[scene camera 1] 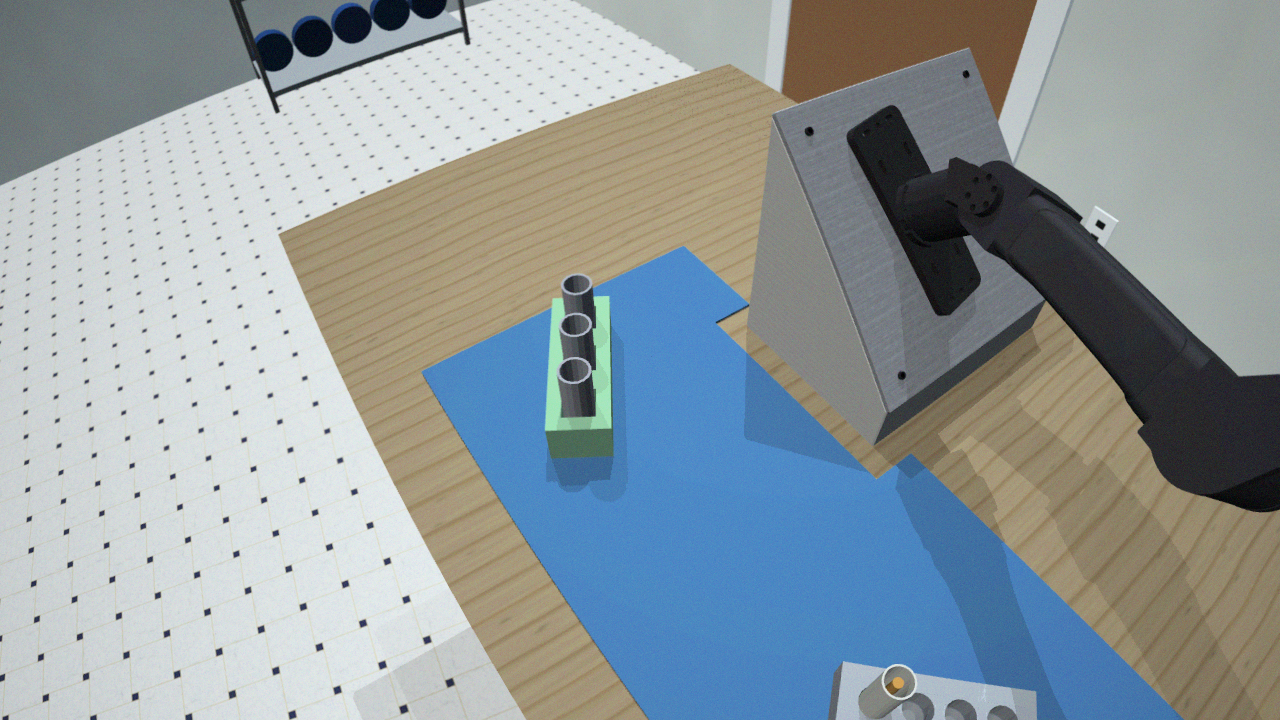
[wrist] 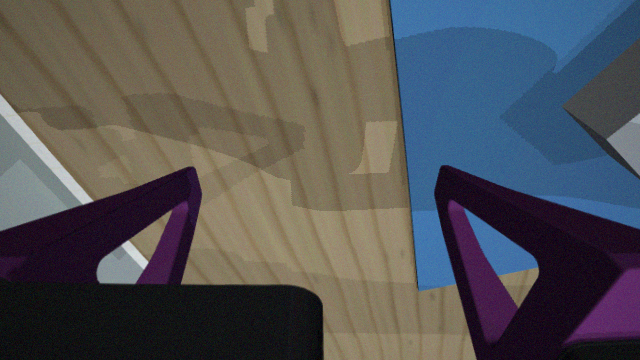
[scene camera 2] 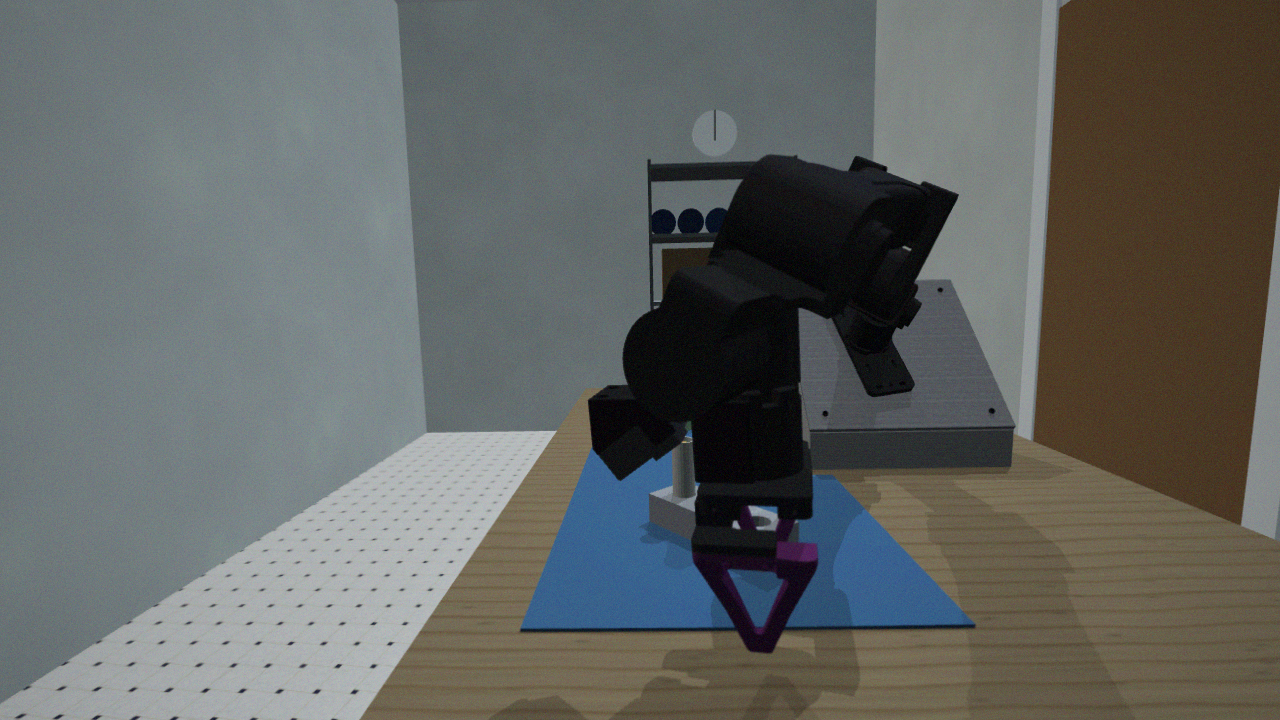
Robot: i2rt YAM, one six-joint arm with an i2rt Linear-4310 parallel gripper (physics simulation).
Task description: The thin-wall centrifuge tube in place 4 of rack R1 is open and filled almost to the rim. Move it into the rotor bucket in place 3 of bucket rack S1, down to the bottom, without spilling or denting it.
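Seen in the pictures: gripper, fingertip midpoint: (wrist: 318, 179) (scene camera 2: 764, 603); arm's base, origin of the base link: (scene camera 1: 914, 212) (scene camera 2: 865, 341).
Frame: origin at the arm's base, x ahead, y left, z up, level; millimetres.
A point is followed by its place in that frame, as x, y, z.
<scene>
The centrifuge tube (scene camera 1: 877, 698) {342, 250, -95} (scene camera 2: 683, 474) {332, 264, -110} stands upright in an end place of the light grey rack R1 (scene camera 1: 852, 675) {326, 225, -137} (scene camera 2: 667, 510) {350, 270, -148} (wrist: 612, 80) {289, 356, -161}; its mouth is open and something orange shows inside. The other holes visible in R1 hold no tube. The green bucket rack S1 (scene camera 1: 580, 443) {345, -87, -146} holds three dark, open rotor buckets (scene camera 1: 577, 398) {335, -98, -97} in a row; no tube shows in them. Place numbers cannot be read. My gripper (scene camera 2: 762, 613) {313, 497, -124} (wrist: 318, 179) {313, 497, -124} is open and empty, pointing down above the wooden table beside the mat's edge, away from the tube. It does not show in scene camera 1.
The blue mat (scene camera 1: 716, 555) {320, 71, -170} (scene camera 2: 608, 582) {417, 373, -170} (wrist: 450, 100) {300, 430, -170} lies under both racks on the wooden table (scene camera 1: 429, 268) {323, -432, -173} (scene camera 2: 1029, 537) {-17, 333, -173} (wrist: 250, 225) {257, 561, -173}. The grey sloped arm mount (scene camera 1: 805, 268) {110, -40, -37} (scene camera 2: 913, 447) {-23, 106, -142} stands beside the mat. The black arm (scene camera 1: 1109, 304) {116, 207, 108} (scene camera 2: 787, 232) {317, 549, 118} reaches from it, partly hiding R1 in scene camera 2.
</scene>
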